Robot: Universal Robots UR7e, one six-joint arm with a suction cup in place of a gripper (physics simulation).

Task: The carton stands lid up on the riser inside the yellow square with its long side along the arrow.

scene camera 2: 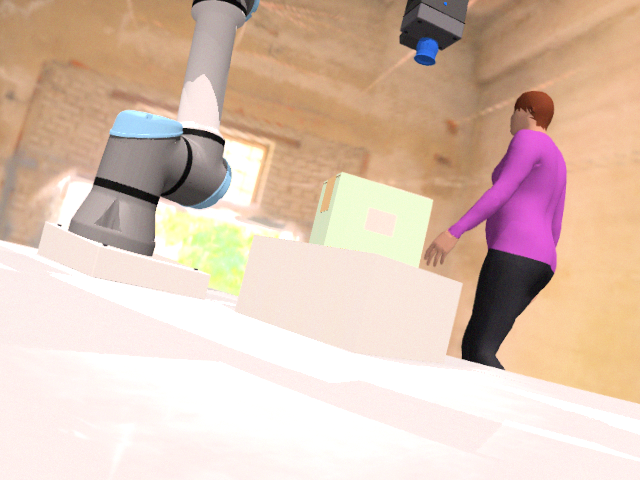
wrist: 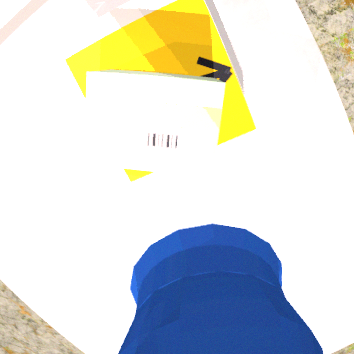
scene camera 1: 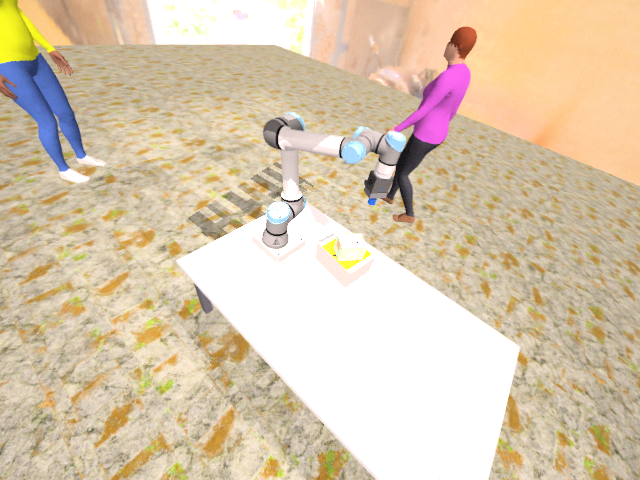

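Note:
My suction cup [wrist: 212,281] holding nothing, 29 cm from the middle of a carton [scene camera 2: 353,213] [wrist: 144,120] [scene camera 1: 348,247], above it. Riser [scene camera 2: 366,303] [wrist: 182,44] [scene camera 1: 346,272] visible.

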